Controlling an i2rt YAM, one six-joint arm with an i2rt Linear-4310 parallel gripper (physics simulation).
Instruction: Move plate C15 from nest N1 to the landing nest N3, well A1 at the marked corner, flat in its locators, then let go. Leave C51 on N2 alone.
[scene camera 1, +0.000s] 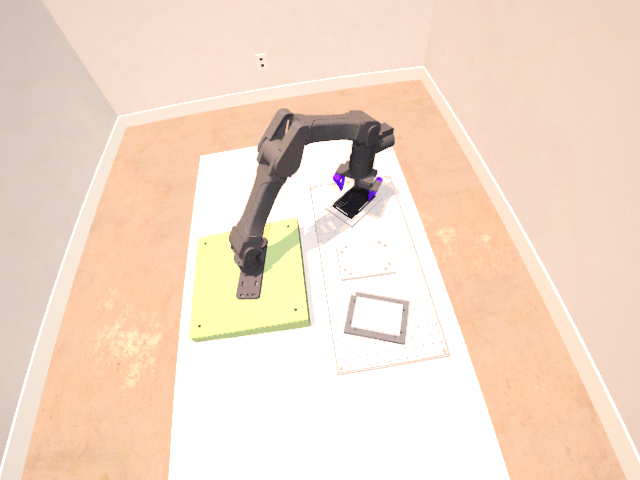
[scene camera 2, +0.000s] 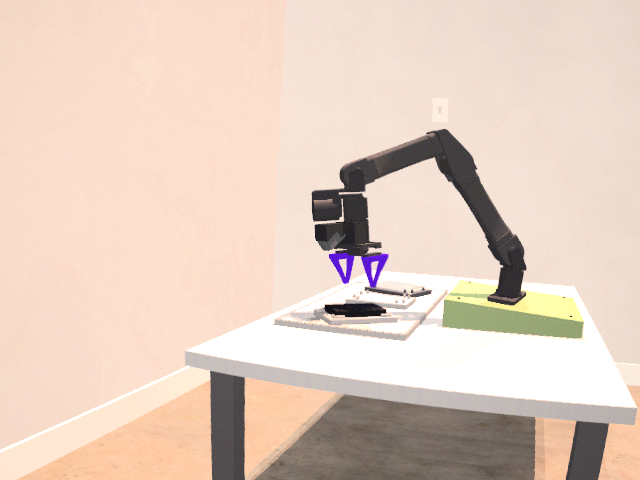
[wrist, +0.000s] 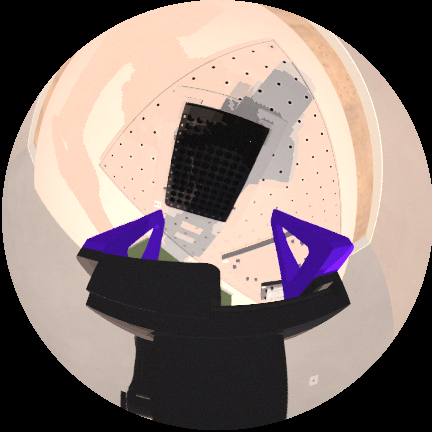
Observation:
The gripper (scene camera 2: 359, 285) is open, holding nothing. Also in view: a black perforated plate (scene camera 1: 356, 198). Further things: a white plate (scene camera 1: 369, 314).
The black perforated plate shows as well in scene camera 2 (scene camera 2: 356, 309) and in the wrist view (wrist: 213, 153). The gripper is seen too in scene camera 1 (scene camera 1: 355, 194) and in the wrist view (wrist: 217, 214).

